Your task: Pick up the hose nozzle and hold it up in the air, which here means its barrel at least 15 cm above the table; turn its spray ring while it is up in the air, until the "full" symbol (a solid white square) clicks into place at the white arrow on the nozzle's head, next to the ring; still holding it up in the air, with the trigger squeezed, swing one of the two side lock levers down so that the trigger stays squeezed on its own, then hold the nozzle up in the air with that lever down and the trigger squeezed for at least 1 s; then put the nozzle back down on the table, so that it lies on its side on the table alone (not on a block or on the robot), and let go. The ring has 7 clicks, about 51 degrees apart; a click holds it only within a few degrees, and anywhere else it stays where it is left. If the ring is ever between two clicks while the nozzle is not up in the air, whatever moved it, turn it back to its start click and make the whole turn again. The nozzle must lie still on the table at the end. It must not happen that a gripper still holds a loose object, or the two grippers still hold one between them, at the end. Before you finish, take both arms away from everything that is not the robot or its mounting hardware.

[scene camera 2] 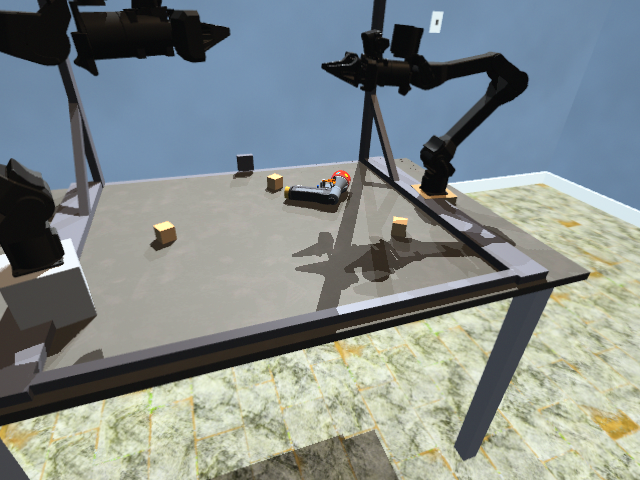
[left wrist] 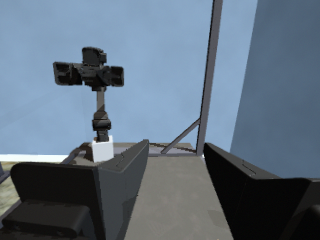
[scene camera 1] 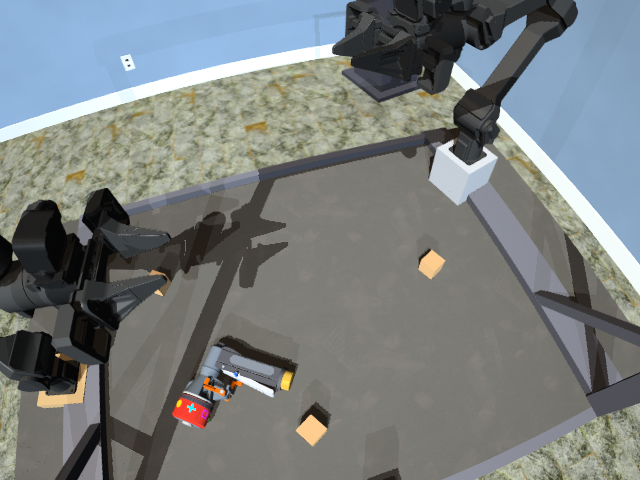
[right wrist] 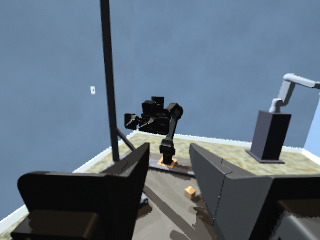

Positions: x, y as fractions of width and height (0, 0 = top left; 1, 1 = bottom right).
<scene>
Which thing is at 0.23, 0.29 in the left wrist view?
My right gripper.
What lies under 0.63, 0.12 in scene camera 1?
My right gripper.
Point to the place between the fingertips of my left gripper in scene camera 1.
At 0.26, 0.53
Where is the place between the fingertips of my left gripper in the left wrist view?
At 0.55, 0.61
</scene>
